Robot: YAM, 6 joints.
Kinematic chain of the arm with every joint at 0, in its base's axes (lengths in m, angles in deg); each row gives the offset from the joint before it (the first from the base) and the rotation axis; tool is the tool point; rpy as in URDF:
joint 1: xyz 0 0 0.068 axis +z
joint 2: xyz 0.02 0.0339 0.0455 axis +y
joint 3: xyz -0.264 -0.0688 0 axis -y
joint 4: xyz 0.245 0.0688 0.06 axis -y
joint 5: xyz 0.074 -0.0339 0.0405 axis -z
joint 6: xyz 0.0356 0 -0.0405 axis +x
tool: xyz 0 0 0 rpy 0 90 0
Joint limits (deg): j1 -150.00..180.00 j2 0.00..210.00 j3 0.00..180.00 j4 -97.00..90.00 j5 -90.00..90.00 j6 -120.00..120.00
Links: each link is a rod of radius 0.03 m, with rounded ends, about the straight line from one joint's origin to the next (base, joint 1, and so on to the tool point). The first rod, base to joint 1, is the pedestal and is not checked.
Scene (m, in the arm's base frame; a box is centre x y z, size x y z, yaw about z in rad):
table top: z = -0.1
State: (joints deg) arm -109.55 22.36 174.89 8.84 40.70 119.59
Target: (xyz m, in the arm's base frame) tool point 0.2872 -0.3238 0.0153
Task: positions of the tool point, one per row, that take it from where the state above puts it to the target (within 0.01 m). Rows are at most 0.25 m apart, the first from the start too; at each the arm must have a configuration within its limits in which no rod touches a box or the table.
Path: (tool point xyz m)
1: 0.0687 0.4480 0.5090
2: -0.0051 0.2704 0.6497
3: -0.0253 0.0469 0.7047
4: 0.0154 -0.1707 0.6673
5: 0.1011 -0.3341 0.5490
6: 0.1984 -0.4129 0.3768
7: 0.2698 -0.4027 0.1865
8: 0.2872 -0.3238 0.0153

